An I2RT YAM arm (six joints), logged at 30 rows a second.
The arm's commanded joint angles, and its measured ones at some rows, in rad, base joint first. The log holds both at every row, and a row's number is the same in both.
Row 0, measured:
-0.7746, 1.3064, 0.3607, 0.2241, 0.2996, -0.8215
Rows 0 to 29, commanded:
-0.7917, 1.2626, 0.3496, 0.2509, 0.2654, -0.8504
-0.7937, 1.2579, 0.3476, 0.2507, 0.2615, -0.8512
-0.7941, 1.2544, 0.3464, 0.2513, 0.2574, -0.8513
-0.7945, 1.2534, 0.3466, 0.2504, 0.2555, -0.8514
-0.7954, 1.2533, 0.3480, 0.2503, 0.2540, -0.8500
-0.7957, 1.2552, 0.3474, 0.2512, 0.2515, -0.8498
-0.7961, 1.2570, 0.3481, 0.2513, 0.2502, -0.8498
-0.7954, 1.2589, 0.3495, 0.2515, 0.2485, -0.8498
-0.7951, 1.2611, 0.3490, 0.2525, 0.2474, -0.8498
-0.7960, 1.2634, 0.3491, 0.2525, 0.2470, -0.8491
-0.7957, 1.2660, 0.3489, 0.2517, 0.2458, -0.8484
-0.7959, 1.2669, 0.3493, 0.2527, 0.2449, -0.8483
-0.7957, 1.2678, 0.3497, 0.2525, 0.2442, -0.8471
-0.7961, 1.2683, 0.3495, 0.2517, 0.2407, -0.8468
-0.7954, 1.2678, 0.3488, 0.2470, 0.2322, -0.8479
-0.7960, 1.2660, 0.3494, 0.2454, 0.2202, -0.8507
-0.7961, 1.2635, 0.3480, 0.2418, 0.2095, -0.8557
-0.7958, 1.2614, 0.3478, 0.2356, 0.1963, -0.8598
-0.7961, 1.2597, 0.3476, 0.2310, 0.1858, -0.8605
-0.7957, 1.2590, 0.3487, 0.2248, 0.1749, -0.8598
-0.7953, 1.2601, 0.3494, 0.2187, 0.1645, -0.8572
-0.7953, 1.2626, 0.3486, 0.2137, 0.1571, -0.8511
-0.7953, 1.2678, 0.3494, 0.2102, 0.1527, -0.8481
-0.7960, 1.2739, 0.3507, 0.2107, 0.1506, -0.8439
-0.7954, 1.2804, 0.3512, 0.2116, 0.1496, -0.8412
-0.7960, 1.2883, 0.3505, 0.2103, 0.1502, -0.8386
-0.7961, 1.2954, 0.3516, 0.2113, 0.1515, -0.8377
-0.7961, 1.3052, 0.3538, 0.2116, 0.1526, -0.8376
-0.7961, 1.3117, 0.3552, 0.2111, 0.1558, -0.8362
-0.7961, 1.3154, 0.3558, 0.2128, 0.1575, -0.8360
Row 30, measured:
-0.7925, 1.2896, 0.3584, 0.2142, 0.1860, -0.8505
